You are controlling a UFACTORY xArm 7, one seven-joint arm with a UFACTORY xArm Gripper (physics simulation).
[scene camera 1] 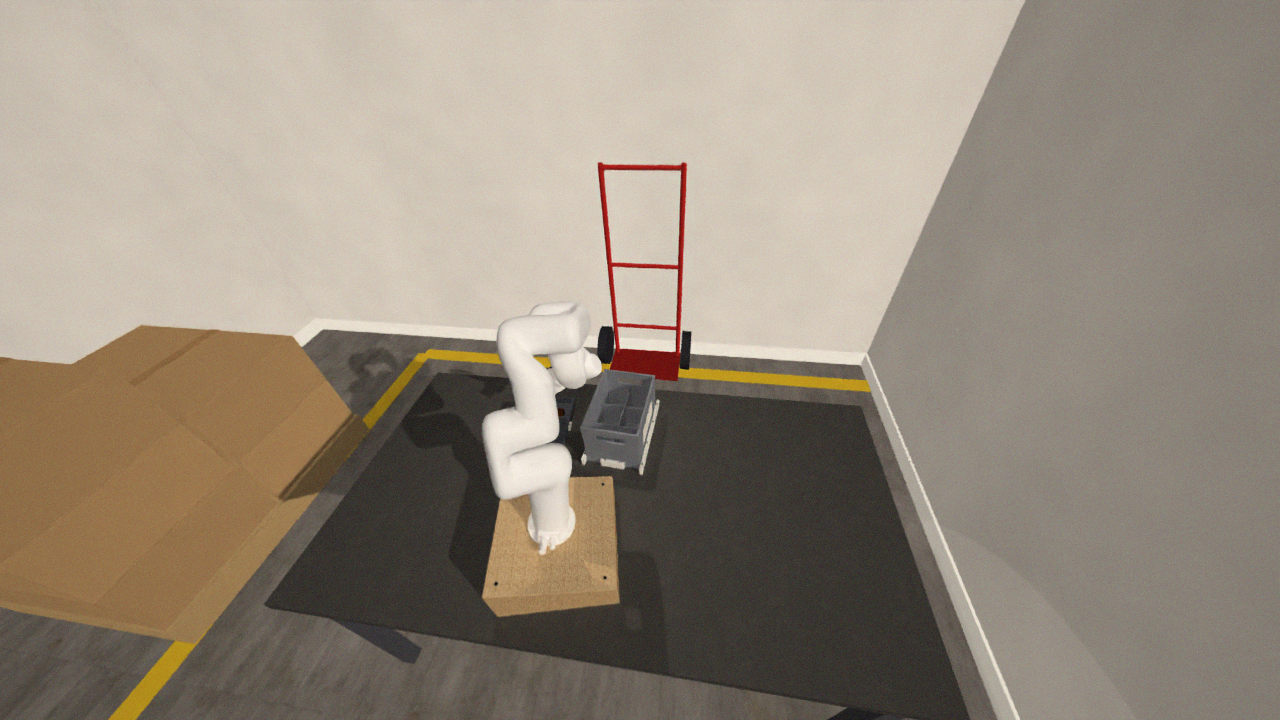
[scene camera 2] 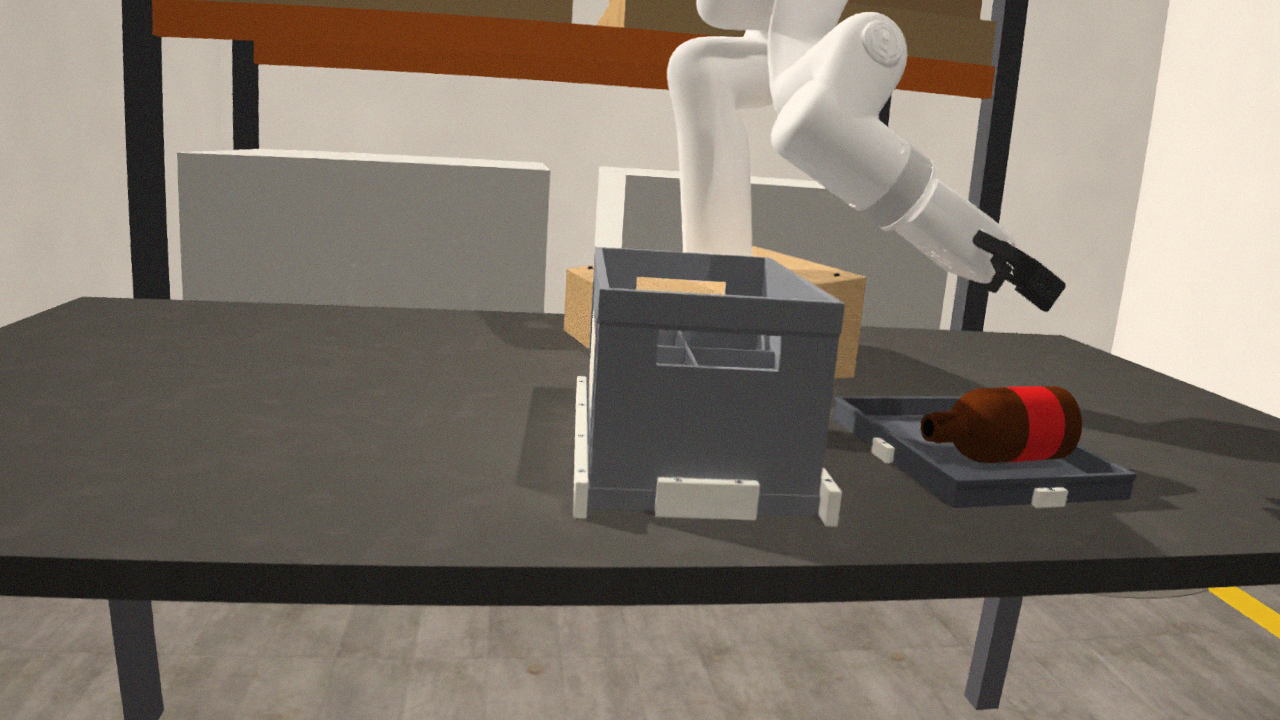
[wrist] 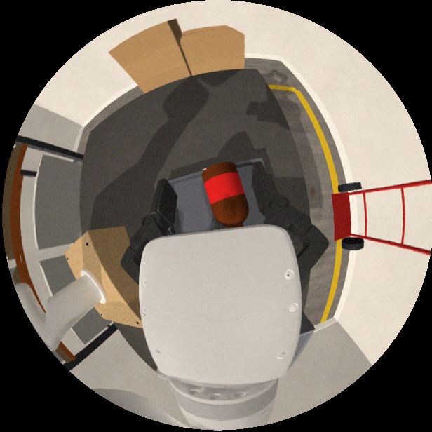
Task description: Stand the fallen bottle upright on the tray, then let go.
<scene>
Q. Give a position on a brown bottle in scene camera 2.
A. At 1004, 424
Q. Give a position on a brown bottle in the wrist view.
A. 229, 205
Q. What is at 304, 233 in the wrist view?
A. My gripper.
</scene>
